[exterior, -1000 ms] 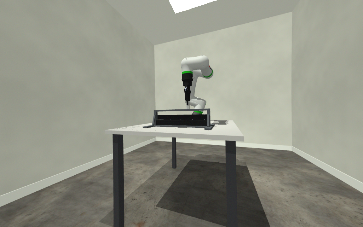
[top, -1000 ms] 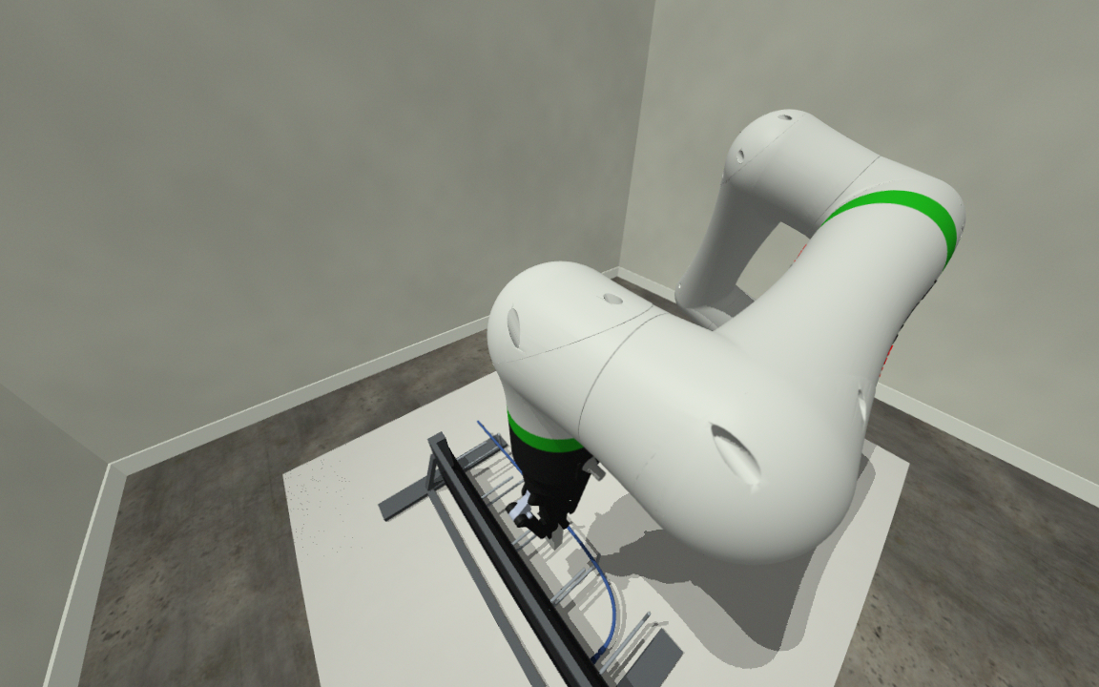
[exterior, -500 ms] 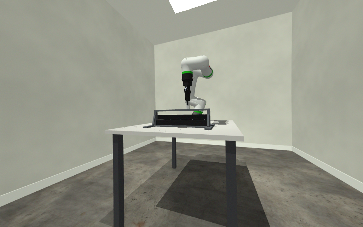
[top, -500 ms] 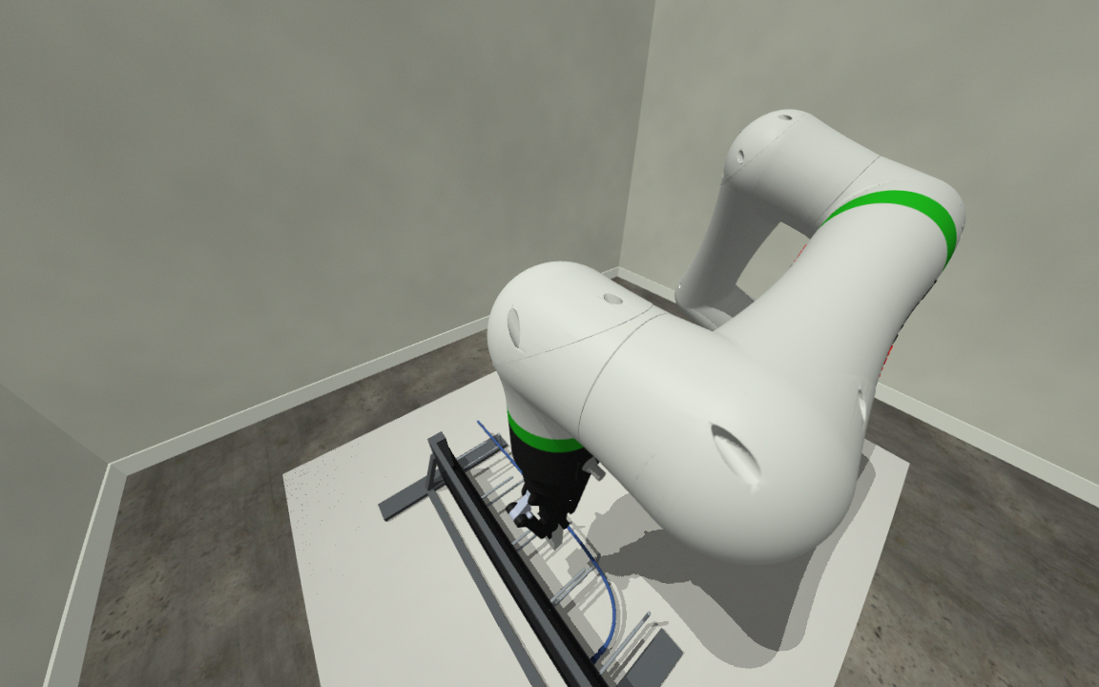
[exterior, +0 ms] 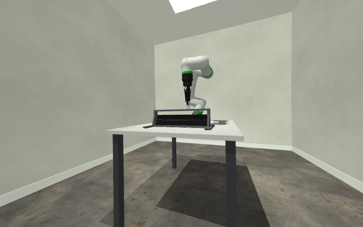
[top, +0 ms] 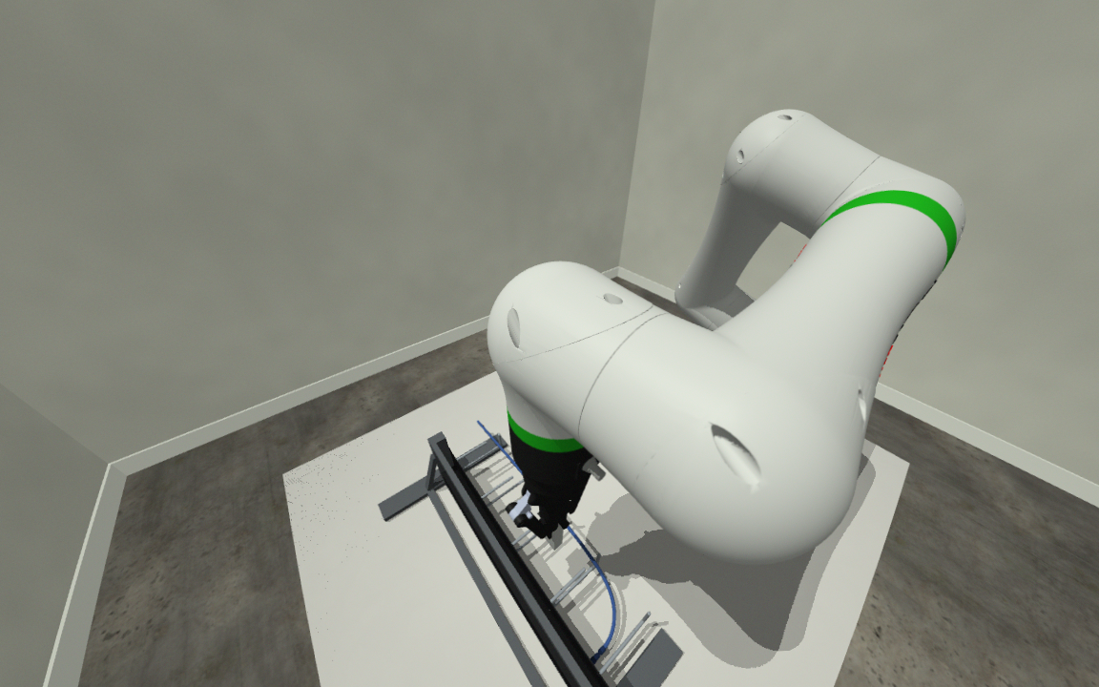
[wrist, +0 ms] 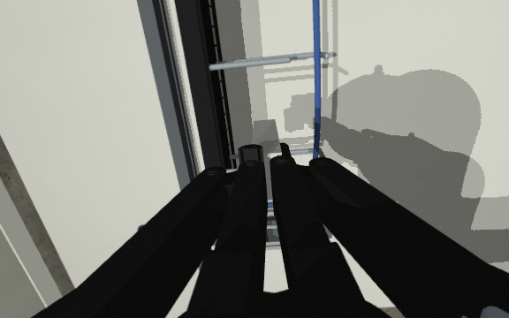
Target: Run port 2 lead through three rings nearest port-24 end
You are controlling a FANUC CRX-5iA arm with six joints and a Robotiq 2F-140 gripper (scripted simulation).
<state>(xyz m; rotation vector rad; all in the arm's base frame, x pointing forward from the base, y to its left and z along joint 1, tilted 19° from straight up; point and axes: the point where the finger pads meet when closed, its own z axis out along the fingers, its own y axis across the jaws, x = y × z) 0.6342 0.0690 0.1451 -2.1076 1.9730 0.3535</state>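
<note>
The rack is 6 cm ahead of my hand, 5 cm to the right of it and 11 cm below it.
</note>
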